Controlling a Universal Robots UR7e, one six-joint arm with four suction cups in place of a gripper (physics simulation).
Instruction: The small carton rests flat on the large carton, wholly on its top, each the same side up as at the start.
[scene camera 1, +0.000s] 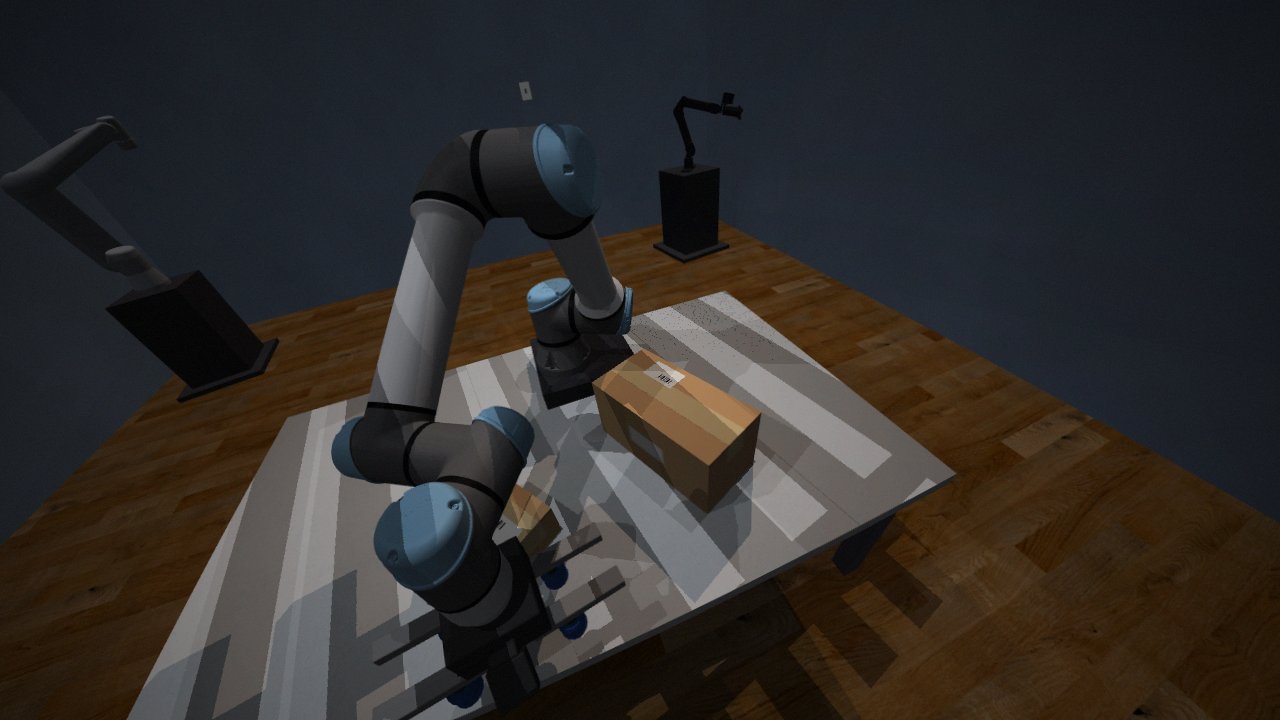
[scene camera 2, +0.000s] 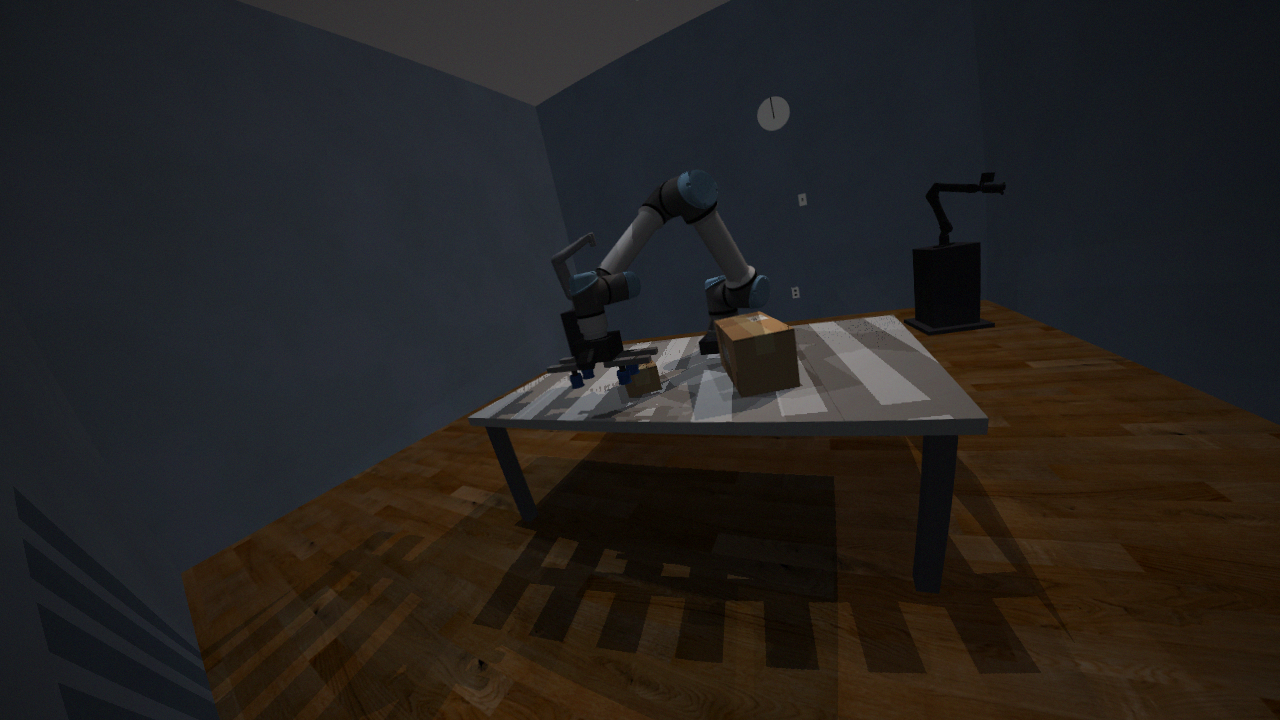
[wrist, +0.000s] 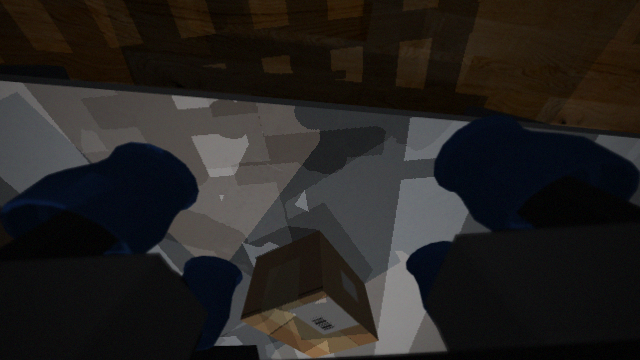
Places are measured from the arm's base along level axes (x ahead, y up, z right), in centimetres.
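Pixels of known places: hand at its tool point: (scene camera 2: 606, 379) (wrist: 319, 228); arm's base at its link origin: (scene camera 1: 564, 359).
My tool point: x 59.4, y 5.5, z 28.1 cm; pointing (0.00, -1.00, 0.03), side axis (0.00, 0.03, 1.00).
Note:
Ahead of a thing's pixels: the offset from my tool point to its top centre.
The small carton @[dx -21.0, dy -2.7, dz -1.6 cm] (scene camera 1: 538, 522) (scene camera 2: 644, 383) (wrist: 305, 280) stands on the table, label side up, partly hidden by the arm and gripper in the scene views. The large carton @[dx -20.7, dy +4.9, dz -38.7 cm] (scene camera 1: 675, 429) (scene camera 2: 762, 356) stands upright on the table apart from it, to its right in both scene views; it does not show in the wrist view. My gripper (scene camera 1: 505, 625) (scene camera 2: 605, 374), with blue suction cups, is low over the table by the small carton, holding nothing. In the wrist view the small carton is at the bottom centre, between the cups. The height of the cups over its top is hard to tell.
The striped table (scene camera 1: 810, 394) (scene camera 2: 859, 427) (wrist: 215, 195) has its edge near the gripper. The arm's base (scene camera 1: 572, 376) stands behind the cartons. A dark pedestal with a small arm (scene camera 1: 689, 210) (scene camera 2: 947, 284) stands beyond the table, and another pedestal (scene camera 1: 192, 331) stands at the left.

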